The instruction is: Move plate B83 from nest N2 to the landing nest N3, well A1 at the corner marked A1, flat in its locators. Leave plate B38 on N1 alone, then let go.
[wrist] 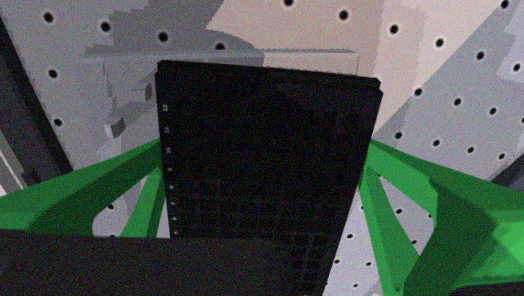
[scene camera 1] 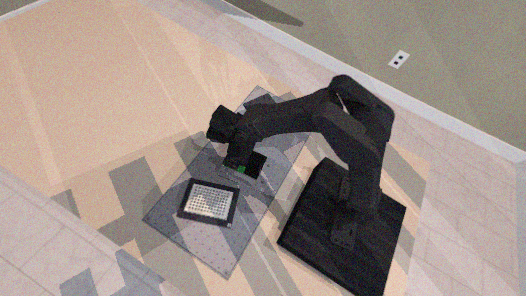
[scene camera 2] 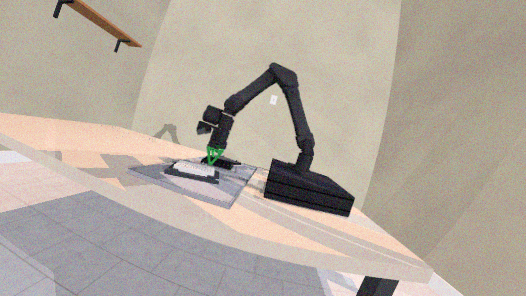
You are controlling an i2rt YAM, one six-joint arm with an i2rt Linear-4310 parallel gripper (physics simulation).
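Observation:
My gripper [scene camera 1: 241,169] [scene camera 2: 215,155] [wrist: 262,148], with green fingers, is shut on the black plate B83 [scene camera 1: 257,164] [scene camera 2: 227,163] [wrist: 270,125], gripping its two long sides. The plate looks about level. Small row numbers run along its left edge in the wrist view. A pale, flat nest [wrist: 310,51], seemingly landing nest N3, shows beneath and past its far edge; two small blocks are at left. Contact with the nest cannot be told; well A1 is hidden. White plate B38 [scene camera 1: 208,202] [scene camera 2: 192,168] sits in dark nest N1 [scene camera 1: 200,220] [scene camera 2: 195,177].
A perforated grey board [scene camera 1: 195,245] [scene camera 2: 220,197] [wrist: 450,120] carries the nests. A dark nest [scene camera 1: 260,100], seemingly N2, is partly behind the arm. The dark rim of N1 runs along the wrist view's left side. The black arm base [scene camera 1: 300,235] [scene camera 2: 305,192] stands beside the board.

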